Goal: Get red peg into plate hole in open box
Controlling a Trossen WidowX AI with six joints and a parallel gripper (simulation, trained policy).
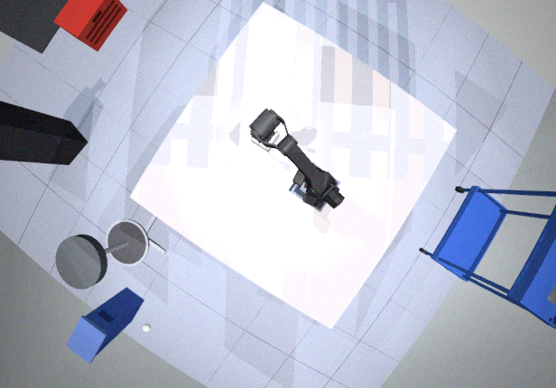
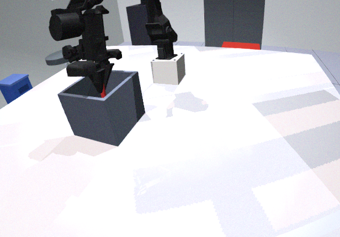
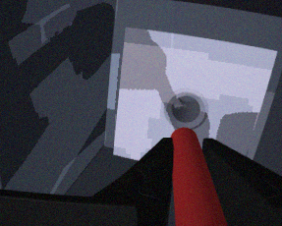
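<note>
Now: the red peg 20 mm above my gripper tip. Round my gripper tip: pale plate (60 mm below).
</note>
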